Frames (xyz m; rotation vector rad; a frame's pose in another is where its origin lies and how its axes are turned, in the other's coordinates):
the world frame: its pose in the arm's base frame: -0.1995 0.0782 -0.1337 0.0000 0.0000 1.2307
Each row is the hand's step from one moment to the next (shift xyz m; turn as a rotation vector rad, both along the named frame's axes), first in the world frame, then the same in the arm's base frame.
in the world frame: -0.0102 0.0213 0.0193 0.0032 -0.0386 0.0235
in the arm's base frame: -0.0235 -0.0025 0.0193 0.0375 -0.0099 0.0235
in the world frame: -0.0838 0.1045 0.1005 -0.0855 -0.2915 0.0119
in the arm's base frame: -0.1265 -0.0441 0.1005 0.2463 -0.1778 0.0119
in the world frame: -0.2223 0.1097 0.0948 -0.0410 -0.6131 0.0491
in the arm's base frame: -0.1776 -0.1730 0.0948 0.5643 -0.2432 0.0491
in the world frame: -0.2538 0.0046 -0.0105 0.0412 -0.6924 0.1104
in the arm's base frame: -0.0890 -0.2377 -0.0105 0.6665 -0.1921 0.1104
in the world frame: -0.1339 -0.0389 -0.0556 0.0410 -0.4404 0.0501
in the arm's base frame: -0.0080 -0.1392 -0.0556 0.4289 -0.1083 0.0501
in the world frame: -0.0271 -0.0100 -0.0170 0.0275 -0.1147 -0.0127
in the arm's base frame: 0.0004 -0.0289 -0.0170 0.1173 -0.0123 -0.0127
